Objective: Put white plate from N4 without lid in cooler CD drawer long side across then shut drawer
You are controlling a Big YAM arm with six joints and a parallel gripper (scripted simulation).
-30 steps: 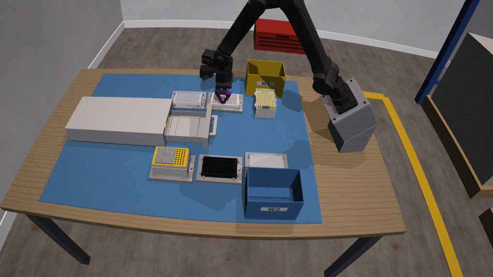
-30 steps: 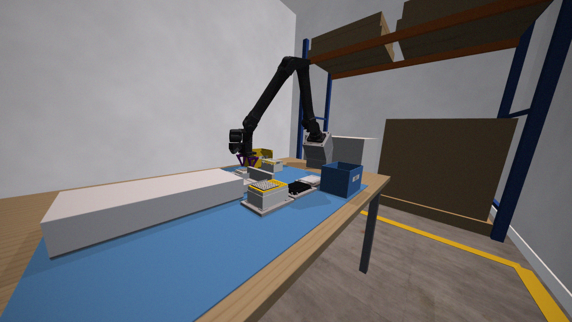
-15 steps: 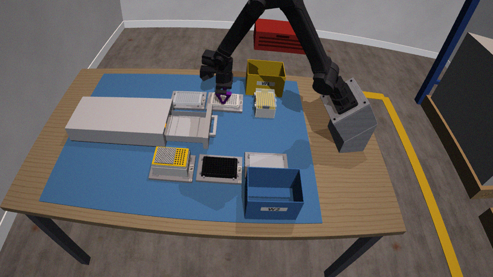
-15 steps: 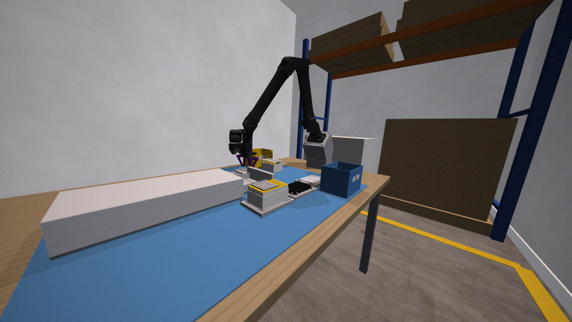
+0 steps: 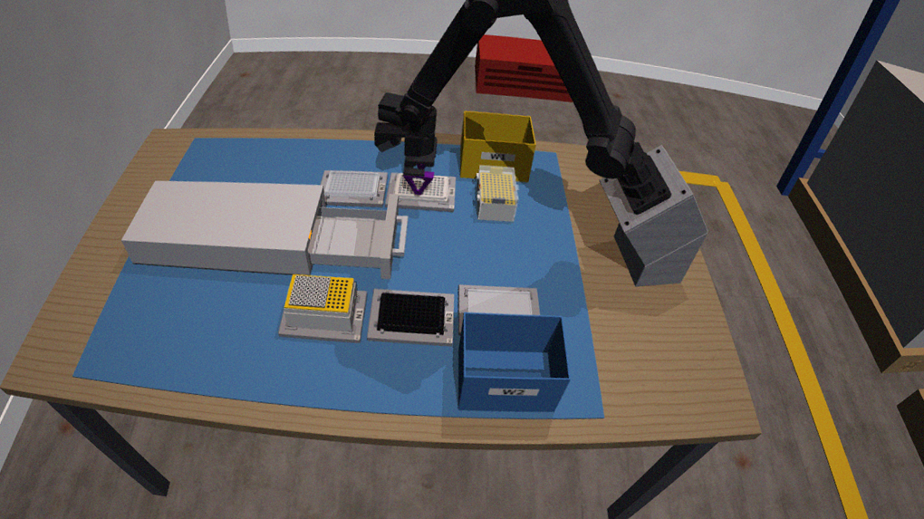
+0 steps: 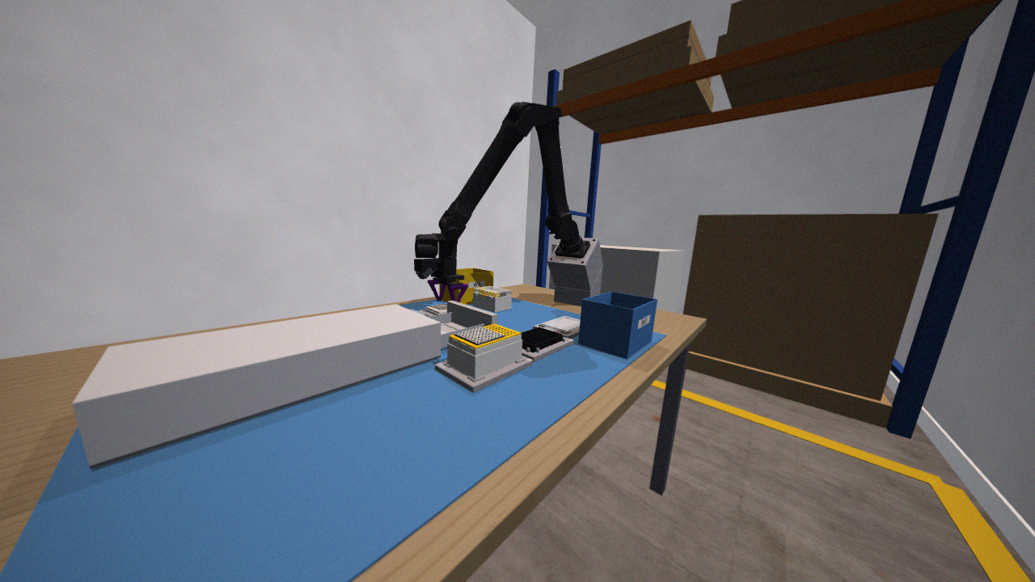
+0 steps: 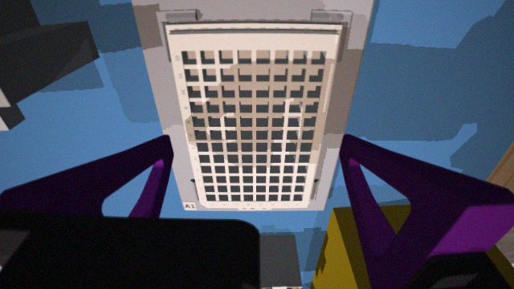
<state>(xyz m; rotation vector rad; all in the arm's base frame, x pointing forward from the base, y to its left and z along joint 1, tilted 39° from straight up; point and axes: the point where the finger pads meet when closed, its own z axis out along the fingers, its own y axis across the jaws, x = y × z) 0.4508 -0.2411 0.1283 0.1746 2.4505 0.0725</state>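
My gripper is now 10 mm past the grey nest and 40 mm above it. Round my hand: yellow bin W1 (200 mm behind, 110 mm to the right, 10 mm below); then drawer (200 mm ahead, 160 mm to the left, 20 mm below); then cooler CD (320 mm ahead, 150 mm to the left, 10 mm below).
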